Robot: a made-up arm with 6 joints.
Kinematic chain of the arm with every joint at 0, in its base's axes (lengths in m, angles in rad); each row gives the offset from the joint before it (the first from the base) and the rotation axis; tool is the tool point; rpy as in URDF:
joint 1: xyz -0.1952 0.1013 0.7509 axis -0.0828 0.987 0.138
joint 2: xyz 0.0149 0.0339 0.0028 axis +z
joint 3: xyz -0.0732 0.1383 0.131 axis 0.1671 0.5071 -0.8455
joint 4: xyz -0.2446 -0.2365 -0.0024 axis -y
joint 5: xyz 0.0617 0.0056 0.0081 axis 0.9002 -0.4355 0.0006
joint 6: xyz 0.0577 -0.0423 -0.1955 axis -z
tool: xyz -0.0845 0.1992 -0.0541 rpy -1.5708 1.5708 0
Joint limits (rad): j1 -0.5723..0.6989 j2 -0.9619..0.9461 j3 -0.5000..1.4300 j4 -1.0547..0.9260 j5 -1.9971..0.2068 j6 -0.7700..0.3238
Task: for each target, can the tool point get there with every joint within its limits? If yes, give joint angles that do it. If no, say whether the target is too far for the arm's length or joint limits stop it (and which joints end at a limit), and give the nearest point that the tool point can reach.
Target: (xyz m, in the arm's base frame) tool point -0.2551 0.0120 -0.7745
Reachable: no: too far | nearest point -0.4402 0.0679 0.4074 | short by 1.198 m
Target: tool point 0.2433 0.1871 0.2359
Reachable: no: joint limits stop it (at a limit: joint 1, joint 2, joint 3, joint 4, joint 6) | nearest point 0.0185 -0.0023 0.5717 | short by 0.446 m
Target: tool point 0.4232 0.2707 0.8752
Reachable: no: joint limits stop it (at a limit: joint 2, joint 3, joint 4, joint 5) | nearest point 0.1584 0.6358 0.8890 | short by 0.451 m
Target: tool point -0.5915 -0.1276 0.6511
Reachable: yes | joints -0.1545 0.2140 0.0914 0.2159 -1.0573 -0.4625
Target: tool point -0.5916 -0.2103 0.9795
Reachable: yes | joints 0.4604 0.3877 0.3282 -0.2981 -1.3148 0.1770
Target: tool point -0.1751 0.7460 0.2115
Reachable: no: joint limits stop it (at a limit: joint 1, joint 2, joint 6) | nearest point -0.3223 0.5477 0.5423 | short by 0.413 m
